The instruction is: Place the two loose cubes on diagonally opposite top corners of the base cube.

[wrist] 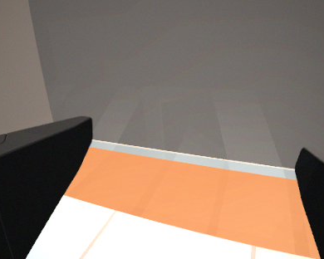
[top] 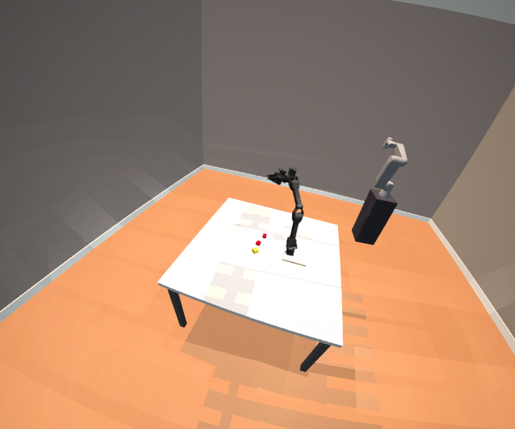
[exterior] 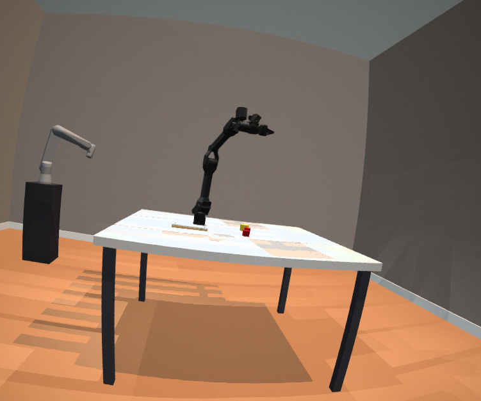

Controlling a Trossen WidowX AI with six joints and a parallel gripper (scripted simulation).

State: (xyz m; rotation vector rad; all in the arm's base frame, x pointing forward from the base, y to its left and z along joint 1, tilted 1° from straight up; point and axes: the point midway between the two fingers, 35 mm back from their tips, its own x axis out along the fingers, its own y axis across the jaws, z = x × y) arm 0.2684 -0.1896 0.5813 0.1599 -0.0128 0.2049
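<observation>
Now: the yellow base cube 58 cm below my gripper tip, 24 cm to the left of it and 1 cm behind it. The rest, counted from my gripper tip: red cube (58 cm below, 14 cm to the left, 2 cm behind).
</observation>
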